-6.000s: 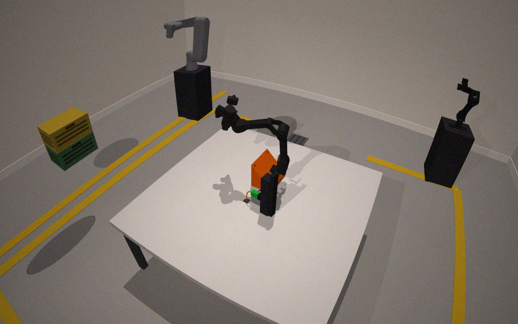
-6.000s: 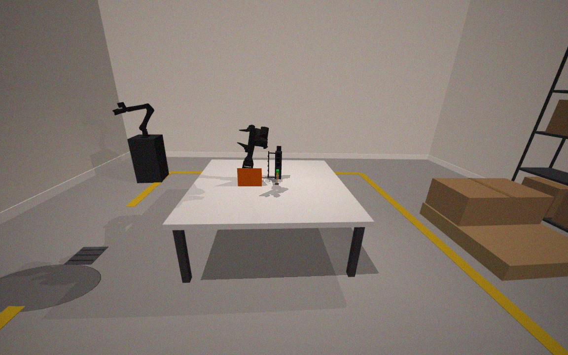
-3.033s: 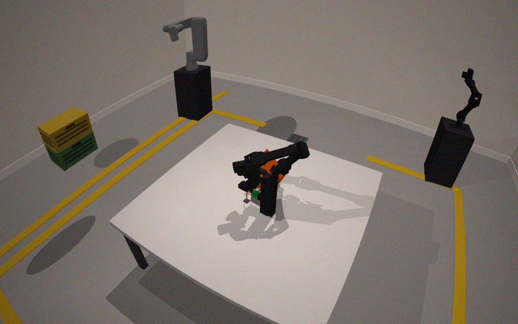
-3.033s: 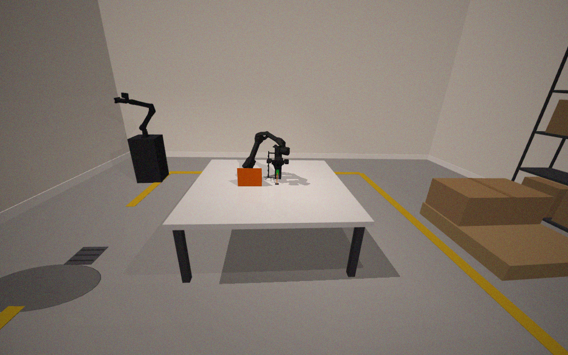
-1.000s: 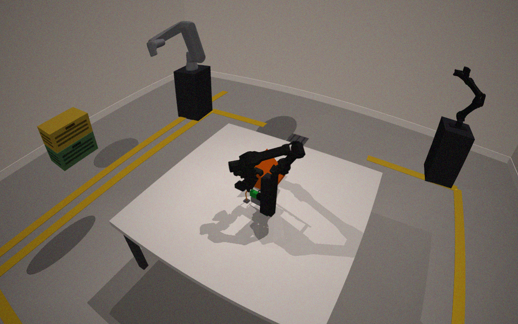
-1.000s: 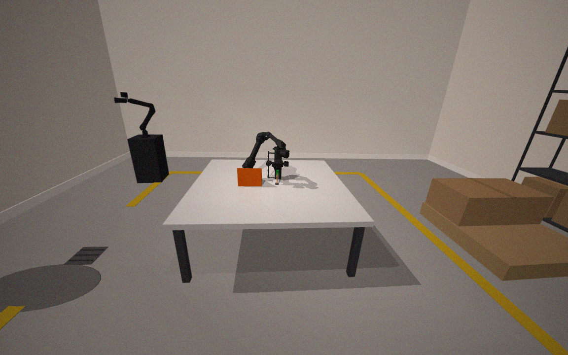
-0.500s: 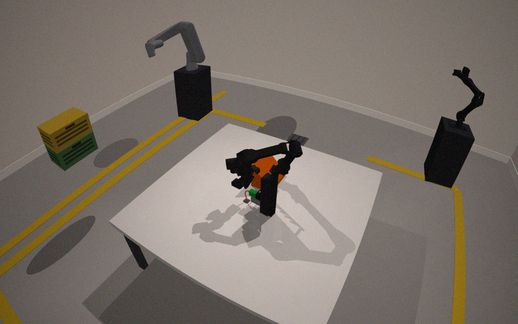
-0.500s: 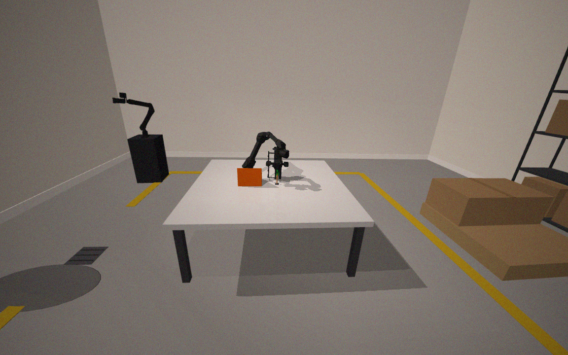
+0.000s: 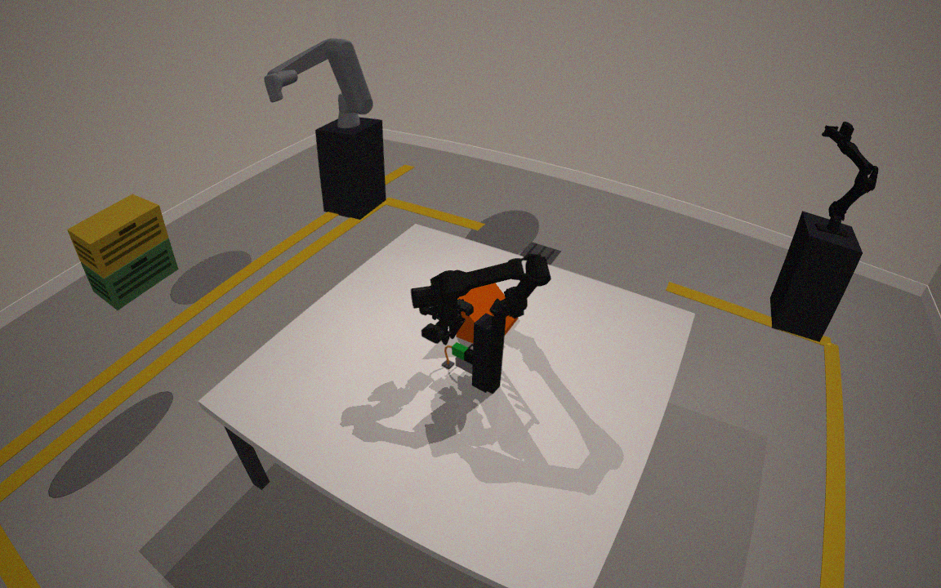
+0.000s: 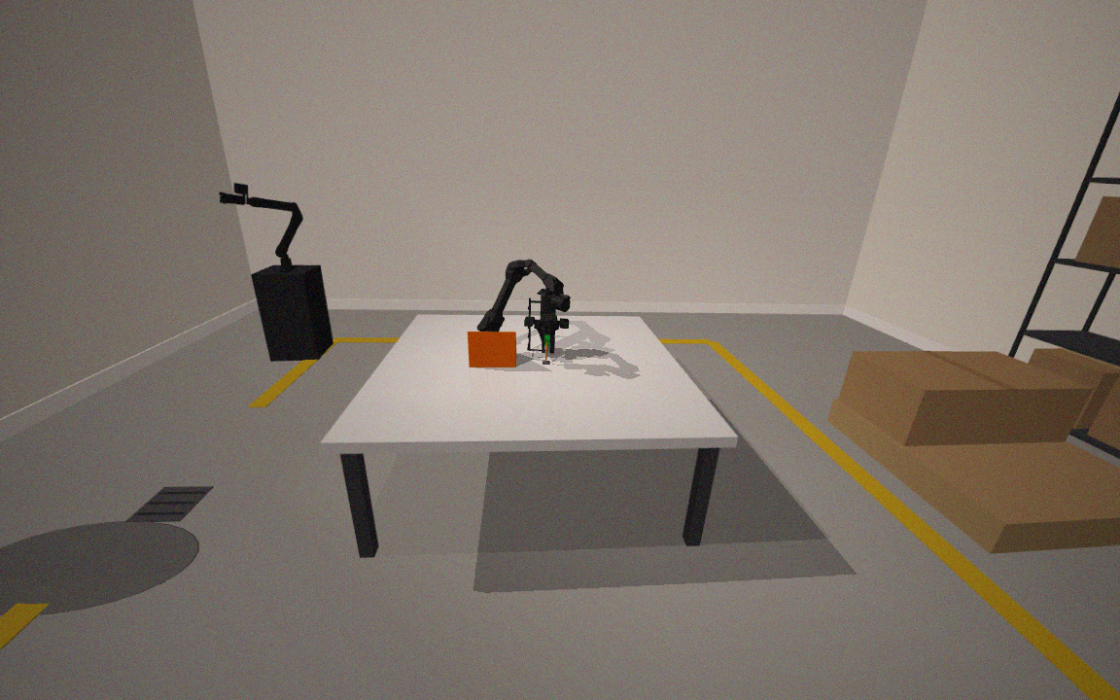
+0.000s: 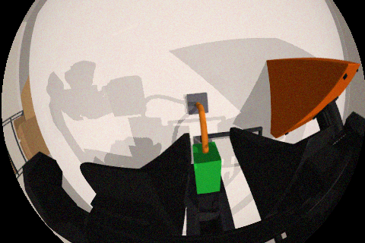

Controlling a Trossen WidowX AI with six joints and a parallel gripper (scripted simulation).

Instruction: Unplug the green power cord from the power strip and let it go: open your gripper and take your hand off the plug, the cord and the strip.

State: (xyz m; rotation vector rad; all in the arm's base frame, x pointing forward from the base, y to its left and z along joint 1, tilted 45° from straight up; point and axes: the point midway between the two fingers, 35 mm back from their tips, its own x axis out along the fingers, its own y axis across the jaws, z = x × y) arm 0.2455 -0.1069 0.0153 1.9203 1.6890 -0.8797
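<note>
My gripper tip is 60 mm to the right of the green plug and 10 mm short of it.
</note>
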